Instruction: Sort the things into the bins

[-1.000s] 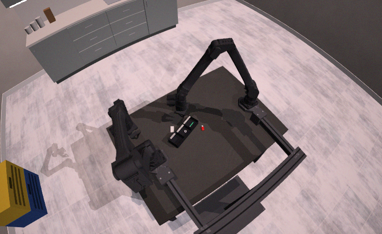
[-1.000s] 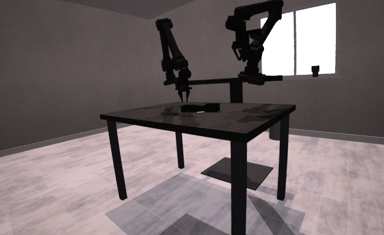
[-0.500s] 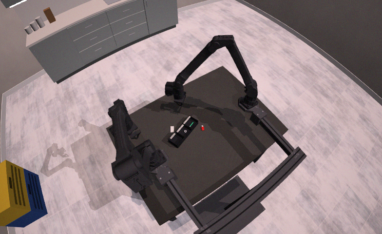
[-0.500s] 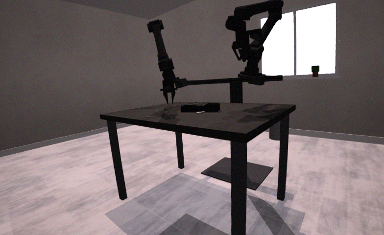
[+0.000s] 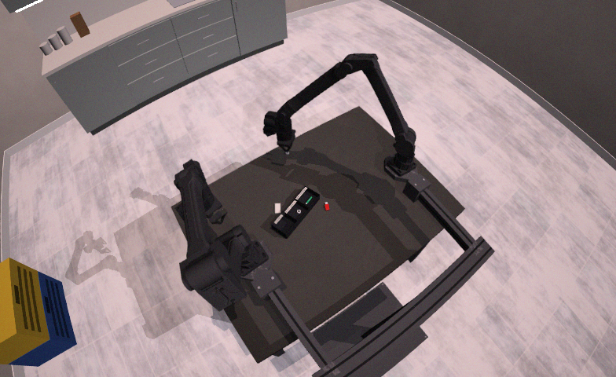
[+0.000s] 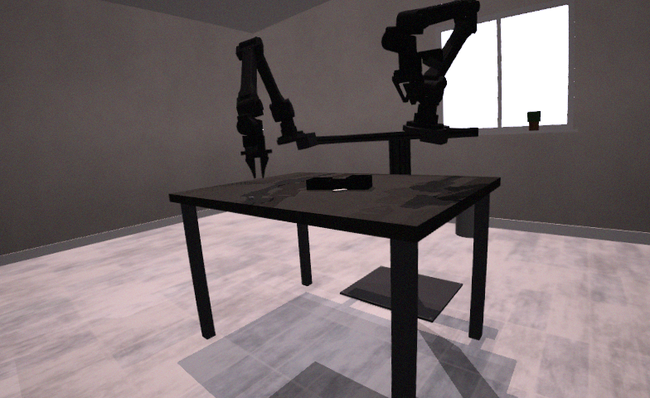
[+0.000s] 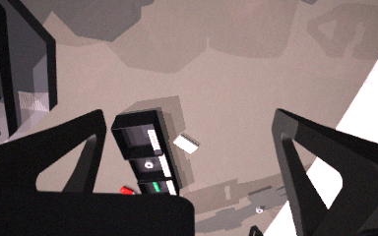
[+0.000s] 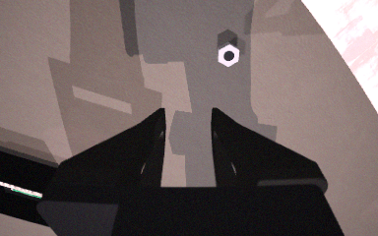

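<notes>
My right hand is 290 mm past the black labelled bin, 140 mm to the right of it and 60 mm above it. Also, from my right hand: red usb stick: 340 mm behind, 80 mm below; then green battery: 270 mm behind, 50 mm to the left, 70 mm below; then white card: 220 mm behind, 190 mm to the left, 80 mm below.
</notes>
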